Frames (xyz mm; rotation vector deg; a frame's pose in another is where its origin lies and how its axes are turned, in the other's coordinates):
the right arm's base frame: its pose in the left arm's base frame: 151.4 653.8 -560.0 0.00 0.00 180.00
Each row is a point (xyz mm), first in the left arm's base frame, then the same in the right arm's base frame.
Working: the left arm's base frame: its pose in the right arm's base frame: 151.4 653.8 560.0 0.00 0.00 180.00

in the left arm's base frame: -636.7 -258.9 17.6
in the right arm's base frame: 788.1 912.7 577.6
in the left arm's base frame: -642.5 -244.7 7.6
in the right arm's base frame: 793.9 898.5 567.6
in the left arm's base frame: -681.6 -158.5 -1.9
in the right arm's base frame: 833.0 812.3 558.1
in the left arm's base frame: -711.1 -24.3 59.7
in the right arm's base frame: 862.5 678.1 619.7
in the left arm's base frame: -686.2 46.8 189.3
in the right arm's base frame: 837.6 607.0 749.3
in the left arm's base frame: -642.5 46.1 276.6
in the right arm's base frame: 793.9 607.7 836.6
